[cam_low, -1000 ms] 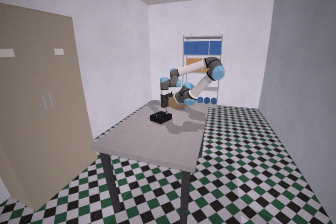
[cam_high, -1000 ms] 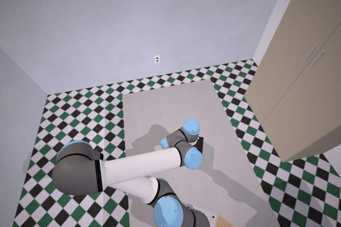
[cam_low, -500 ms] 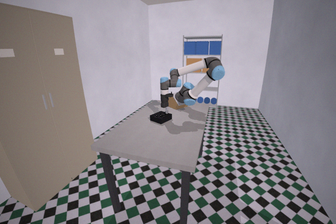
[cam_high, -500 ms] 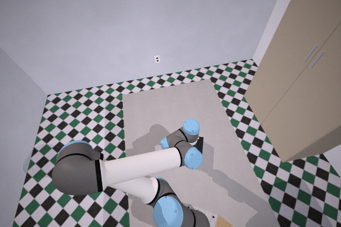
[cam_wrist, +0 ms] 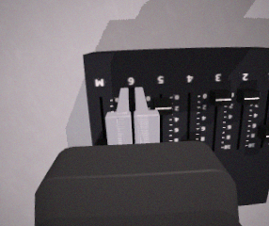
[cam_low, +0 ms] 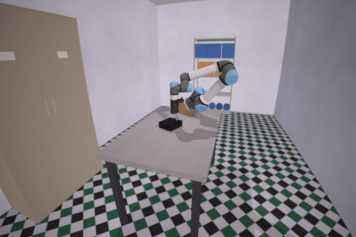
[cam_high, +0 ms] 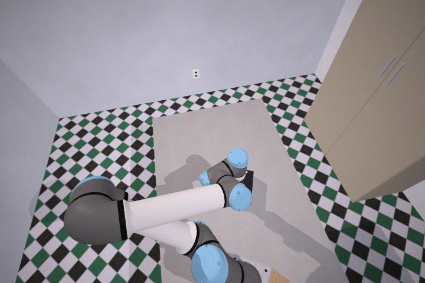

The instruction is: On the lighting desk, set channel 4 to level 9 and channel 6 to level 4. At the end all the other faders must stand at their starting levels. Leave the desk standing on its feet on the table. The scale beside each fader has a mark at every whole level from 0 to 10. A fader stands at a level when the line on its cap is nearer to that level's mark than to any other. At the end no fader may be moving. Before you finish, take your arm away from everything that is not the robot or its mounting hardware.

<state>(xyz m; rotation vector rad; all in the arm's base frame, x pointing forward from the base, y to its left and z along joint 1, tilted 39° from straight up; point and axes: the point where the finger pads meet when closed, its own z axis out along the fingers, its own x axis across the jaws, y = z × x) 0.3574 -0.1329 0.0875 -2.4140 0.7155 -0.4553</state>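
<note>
My gripper is now 10 mm past the channel 6 cap, 20 mm to the left of it and 20 mm above it. Round my hand: channel 3 cap: 60 mm ahead, 30 mm to the right, 20 mm below; then master cap: 40 mm behind, 20 mm to the right, 20 mm below; then channel 5 cap: 20 mm ahead, 10 mm to the right, 20 mm below.
</note>
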